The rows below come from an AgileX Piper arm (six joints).
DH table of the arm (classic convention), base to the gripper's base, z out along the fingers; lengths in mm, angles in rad. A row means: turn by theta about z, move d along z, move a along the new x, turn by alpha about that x. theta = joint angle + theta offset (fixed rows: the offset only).
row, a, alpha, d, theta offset
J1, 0, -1.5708, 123, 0
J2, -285, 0, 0, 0.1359
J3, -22, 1.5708, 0, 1.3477
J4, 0, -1.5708, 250.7, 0
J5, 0, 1.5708, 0, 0
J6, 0, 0, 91, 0
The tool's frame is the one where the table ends.
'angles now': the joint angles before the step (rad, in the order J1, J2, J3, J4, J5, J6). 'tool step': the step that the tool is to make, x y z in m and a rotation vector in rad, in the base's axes. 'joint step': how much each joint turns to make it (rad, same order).
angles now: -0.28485, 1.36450, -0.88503, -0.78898, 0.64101, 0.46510
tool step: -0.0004, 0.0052, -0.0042, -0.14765, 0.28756, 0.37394
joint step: -0.00020, 0.00004, 0.00001, 0.12349, 0.00190, -0.58792
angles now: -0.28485, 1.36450, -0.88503, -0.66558, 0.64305, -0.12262
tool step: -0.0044, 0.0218, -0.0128, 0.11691, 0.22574, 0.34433
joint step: 0.00021, 0.00012, 0.00005, 0.43027, 0.08171, -0.65831
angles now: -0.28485, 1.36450, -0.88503, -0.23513, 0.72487, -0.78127
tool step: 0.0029, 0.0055, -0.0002, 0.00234, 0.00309, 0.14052
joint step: 0.00087, -0.00008, 0.00022, 0.09565, -0.02079, -0.19543
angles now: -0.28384, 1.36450, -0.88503, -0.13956, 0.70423, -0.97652
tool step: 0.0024, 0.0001, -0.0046, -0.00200, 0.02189, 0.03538
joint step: -0.00016, 0.01755, -0.00030, 0.01375, -0.00074, -0.04596
